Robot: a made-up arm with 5 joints.
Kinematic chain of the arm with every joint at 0, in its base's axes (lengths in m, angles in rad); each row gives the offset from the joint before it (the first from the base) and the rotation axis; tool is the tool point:
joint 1: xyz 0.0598 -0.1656 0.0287 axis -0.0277 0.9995 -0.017
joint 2: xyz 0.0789 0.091 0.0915 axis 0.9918 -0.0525 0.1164
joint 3: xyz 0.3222 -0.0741 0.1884 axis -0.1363 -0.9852 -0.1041
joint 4: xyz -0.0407 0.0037 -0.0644 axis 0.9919 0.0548 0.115
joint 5: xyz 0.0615 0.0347 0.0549 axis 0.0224 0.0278 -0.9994
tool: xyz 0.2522 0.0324 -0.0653
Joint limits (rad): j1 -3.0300..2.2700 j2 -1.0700..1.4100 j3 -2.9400..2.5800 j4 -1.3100..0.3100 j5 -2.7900..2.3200
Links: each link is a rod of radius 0.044 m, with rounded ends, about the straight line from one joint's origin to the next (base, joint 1, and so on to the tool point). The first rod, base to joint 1, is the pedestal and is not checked.
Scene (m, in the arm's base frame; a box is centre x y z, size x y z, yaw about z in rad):
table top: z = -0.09
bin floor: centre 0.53 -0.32 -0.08 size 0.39 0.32 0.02 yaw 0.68
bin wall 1: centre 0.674 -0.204 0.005 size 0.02 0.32 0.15 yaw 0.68
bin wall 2: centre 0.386 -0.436 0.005 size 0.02 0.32 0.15 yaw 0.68
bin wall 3: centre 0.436 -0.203 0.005 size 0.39 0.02 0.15 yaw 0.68
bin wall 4: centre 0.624 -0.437 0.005 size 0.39 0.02 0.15 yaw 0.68
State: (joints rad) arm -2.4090 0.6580 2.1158 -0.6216 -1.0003
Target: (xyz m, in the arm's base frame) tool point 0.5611 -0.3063 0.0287
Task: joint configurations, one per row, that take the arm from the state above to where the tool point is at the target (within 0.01 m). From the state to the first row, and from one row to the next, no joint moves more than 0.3 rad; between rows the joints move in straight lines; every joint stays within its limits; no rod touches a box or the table.
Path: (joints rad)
1: -2.1660 0.7416 2.0322 -0.5585 -0.7059
2: -1.9230 0.8251 1.9486 -0.4953 -0.4115
3: -1.6799 0.9087 1.8651 -0.4322 -0.1171
4: -1.4369 0.9922 1.7815 -0.3691 0.1773
5: -1.1939 1.0758 1.6979 -0.3059 0.4717
6: -0.9509 1.1593 1.6143 -0.2428 0.7661
7: -0.7079 1.2429 1.5307 -0.1797 1.0605
8: -0.4649 1.3264 1.4471 -0.1165 1.3549
9: -0.2218 1.4100 1.3636 -0.0534 1.6493

